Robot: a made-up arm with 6 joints. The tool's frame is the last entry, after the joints.
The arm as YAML. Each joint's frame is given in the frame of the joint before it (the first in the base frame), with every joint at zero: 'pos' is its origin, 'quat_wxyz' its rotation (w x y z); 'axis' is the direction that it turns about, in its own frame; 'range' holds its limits. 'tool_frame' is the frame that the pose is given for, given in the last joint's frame.
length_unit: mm
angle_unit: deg
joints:
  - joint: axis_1
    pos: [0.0, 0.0, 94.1]
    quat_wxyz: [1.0, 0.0, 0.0, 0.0]
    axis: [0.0, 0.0, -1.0]
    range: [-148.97, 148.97]
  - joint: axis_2
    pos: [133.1, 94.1, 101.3]
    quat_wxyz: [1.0, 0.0, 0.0, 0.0]
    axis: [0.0, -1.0, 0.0]
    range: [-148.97, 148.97]
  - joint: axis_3
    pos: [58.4, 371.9, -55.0]
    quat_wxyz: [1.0, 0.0, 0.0, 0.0]
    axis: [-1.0, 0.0, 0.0]
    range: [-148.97, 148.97]
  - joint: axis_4
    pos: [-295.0, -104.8, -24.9]
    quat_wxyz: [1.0, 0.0, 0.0, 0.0]
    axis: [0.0, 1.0, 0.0]
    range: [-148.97, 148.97]
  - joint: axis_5
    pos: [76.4, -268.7, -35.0]
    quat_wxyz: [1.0, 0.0, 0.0, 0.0]
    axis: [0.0, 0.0, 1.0]
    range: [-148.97, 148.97]
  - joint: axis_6
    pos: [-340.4, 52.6, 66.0]
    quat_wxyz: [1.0, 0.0, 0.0, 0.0]
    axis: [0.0, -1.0, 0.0]
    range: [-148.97, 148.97]
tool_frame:
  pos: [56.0, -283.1, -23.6]
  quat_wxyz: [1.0, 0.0, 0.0, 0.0]
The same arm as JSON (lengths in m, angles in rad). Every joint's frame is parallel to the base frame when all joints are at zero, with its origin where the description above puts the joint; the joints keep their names.
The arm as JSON. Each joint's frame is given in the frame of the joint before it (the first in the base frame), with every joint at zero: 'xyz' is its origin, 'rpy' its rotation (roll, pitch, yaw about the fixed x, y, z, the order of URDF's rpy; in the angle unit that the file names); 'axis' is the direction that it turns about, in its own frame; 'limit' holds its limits. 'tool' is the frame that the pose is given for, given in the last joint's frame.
{"units": {"length": "m", "angle": "rad"}, "joints": [
  {"name": "axis_1", "type": "revolute", "origin": {"xyz": [0.0, 0.0, 0.0941], "rpy": [0.0, 0.0, 0.0]}, "axis": [0.0, 0.0, -1.0], "limit": {"lower": -2.6, "upper": 2.6}},
  {"name": "axis_2", "type": "revolute", "origin": {"xyz": [0.1331, 0.0941, 0.1013], "rpy": [0.0, 0.0, 0.0]}, "axis": [0.0, -1.0, 0.0], "limit": {"lower": -2.6, "upper": 2.6}},
  {"name": "axis_3", "type": "revolute", "origin": {"xyz": [0.0584, 0.3719, -0.055], "rpy": [0.0, 0.0, 0.0]}, "axis": [-1.0, 0.0, 0.0], "limit": {"lower": -2.6, "upper": 2.6}},
  {"name": "axis_4", "type": "revolute", "origin": {"xyz": [-0.295, -0.1048, -0.0249], "rpy": [0.0, 0.0, 0.0]}, "axis": [0.0, 1.0, 0.0], "limit": {"lower": -2.6, "upper": 2.6}},
  {"name": "axis_5", "type": "revolute", "origin": {"xyz": [0.0764, -0.2687, -0.035], "rpy": [0.0, 0.0, 0.0]}, "axis": [0.0, 0.0, 1.0], "limit": {"lower": -2.6, "upper": 2.6}},
  {"name": "axis_6", "type": "revolute", "origin": {"xyz": [-0.3404, 0.0526, 0.066], "rpy": [0.0, 0.0, 0.0]}, "axis": [0.0, -1.0, 0.0], "limit": {"lower": -2.6, "upper": 2.6}}
], "tool": {"origin": {"xyz": [0.056, -0.2831, -0.0236], "rpy": [0.0, 0.0, 0.0]}}}

